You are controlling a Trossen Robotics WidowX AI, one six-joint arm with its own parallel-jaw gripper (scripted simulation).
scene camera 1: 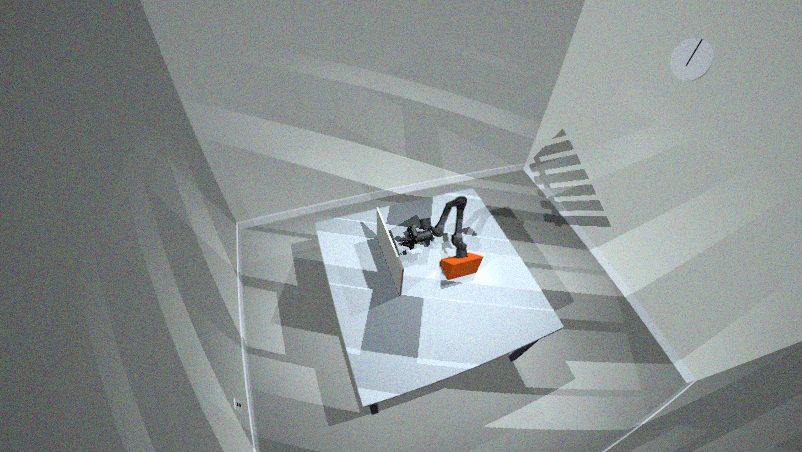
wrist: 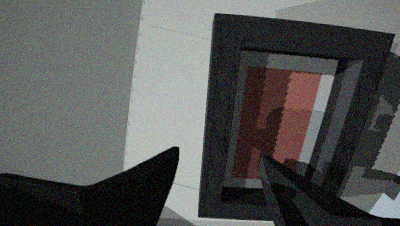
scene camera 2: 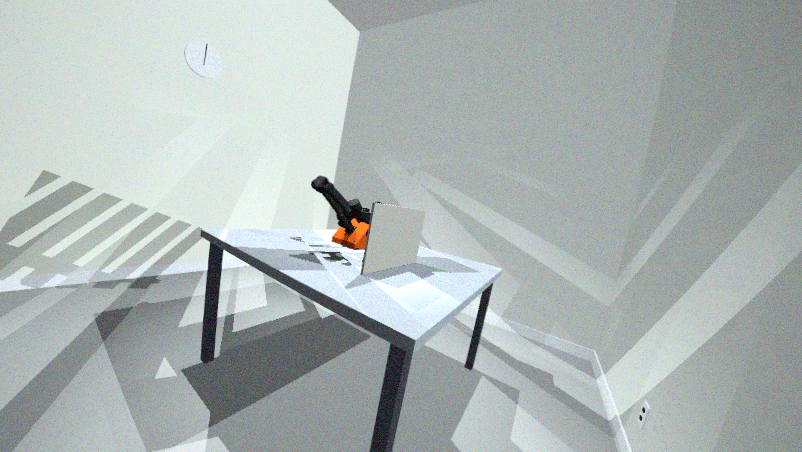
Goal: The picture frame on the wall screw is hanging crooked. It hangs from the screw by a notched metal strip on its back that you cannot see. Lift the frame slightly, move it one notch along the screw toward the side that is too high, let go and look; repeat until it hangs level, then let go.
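In the pictures: a picture frame, a wall panel, the gripper.
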